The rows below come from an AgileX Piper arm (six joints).
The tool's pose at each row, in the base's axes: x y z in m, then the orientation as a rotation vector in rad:
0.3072 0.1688 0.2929 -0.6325 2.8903 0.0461
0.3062 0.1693 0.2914 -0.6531 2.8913 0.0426
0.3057 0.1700 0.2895 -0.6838 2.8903 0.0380
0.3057 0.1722 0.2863 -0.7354 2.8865 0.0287
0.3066 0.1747 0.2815 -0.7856 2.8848 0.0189
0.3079 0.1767 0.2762 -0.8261 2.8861 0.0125
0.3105 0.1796 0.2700 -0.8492 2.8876 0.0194
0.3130 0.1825 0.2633 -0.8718 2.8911 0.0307
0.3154 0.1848 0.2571 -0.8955 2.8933 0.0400
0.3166 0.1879 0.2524 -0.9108 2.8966 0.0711
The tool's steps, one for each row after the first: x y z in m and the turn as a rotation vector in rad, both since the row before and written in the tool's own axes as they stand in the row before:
0.0010 0.0009 0.0013 0.0000 0.0057 -0.0135
0.0005 0.0009 0.0018 -0.0001 0.0063 -0.0203
-0.0004 0.0020 0.0033 0.0012 0.0095 -0.0345
-0.0012 0.0019 0.0050 0.0010 0.0120 -0.0330
-0.0013 0.0012 0.0055 -0.0010 0.0124 -0.0259
-0.0029 0.0013 0.0066 -0.0075 0.0061 -0.0141
-0.0028 0.0013 0.0071 -0.0108 0.0072 -0.0131
-0.0025 0.0007 0.0065 -0.0093 0.0069 -0.0141
-0.0022 0.0019 0.0050 -0.0224 0.0018 -0.0077

